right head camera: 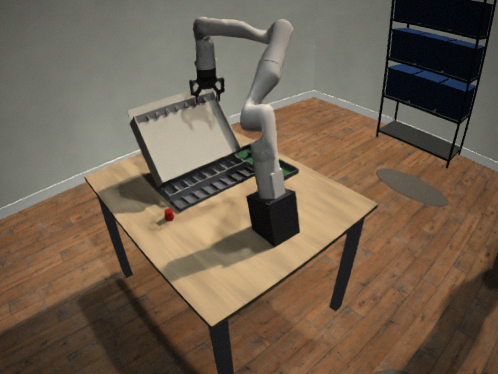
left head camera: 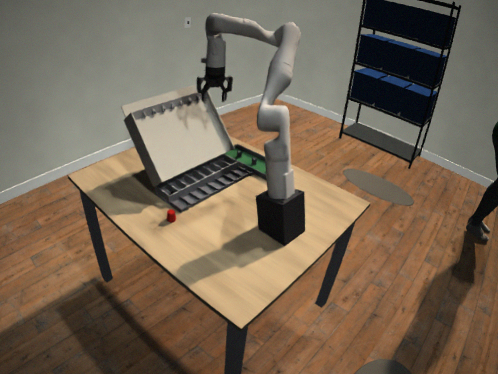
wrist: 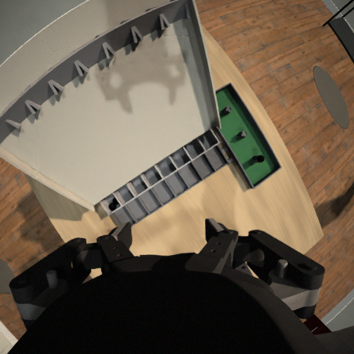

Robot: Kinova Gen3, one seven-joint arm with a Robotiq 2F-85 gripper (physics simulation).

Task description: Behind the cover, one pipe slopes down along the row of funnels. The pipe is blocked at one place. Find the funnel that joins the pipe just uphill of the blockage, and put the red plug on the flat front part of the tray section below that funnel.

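Frame: origin at the arm's base, x ahead, y left, z up, level; millimetres.
Where they show: gripper, fingertip midpoint: [right head camera: 208, 103] [left head camera: 213, 102]; arm's base, origin of the base link: [right head camera: 270, 193] [left head camera: 280, 193].
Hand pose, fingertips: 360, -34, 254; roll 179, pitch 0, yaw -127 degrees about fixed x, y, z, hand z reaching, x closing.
Note:
Things, the pixels of their top centre, and the offset from my fingertips, as dx, dy, dz. "spot": a spot on its surface instead. Level surfaces: height alone.
- red plug, middle of its top: [left head camera: 171, 211] [right head camera: 168, 210] -25, +274, -370
- dark divided tray, surface spot: [left head camera: 181, 202] [right head camera: 182, 202] spot: +18, +171, -403
- table, its level: dz -409
The red plug [left head camera: 171, 216] [right head camera: 169, 214] stands on the table in front of the tray's left end; it does not show in the wrist view. The pale sloping cover [left head camera: 180, 140] [right head camera: 185, 142] [wrist: 115, 150] hides the pipe and any blockage. A row of grey funnels [left head camera: 172, 105] [wrist: 81, 68] runs along its top edge. The dark divided tray [left head camera: 181, 202] [right head camera: 180, 201] [wrist: 161, 193] lies along its foot. A small dark thing [wrist: 113, 204] sits in the leftmost rear compartment. My gripper [left head camera: 214, 97] [right head camera: 207, 97] [wrist: 168, 230] is open and empty, in the air near the cover's upper right part.
A green tray [left head camera: 246, 161] [right head camera: 289, 170] [wrist: 255, 172] with small dark pegs adjoins the divided tray's right end. My black base [left head camera: 281, 217] [right head camera: 274, 219] stands on the table [left head camera: 225, 280] [right head camera: 215, 290]. A shelf rack with blue boxes [left head camera: 392, 92] [right head camera: 430, 92] stands beyond the table.

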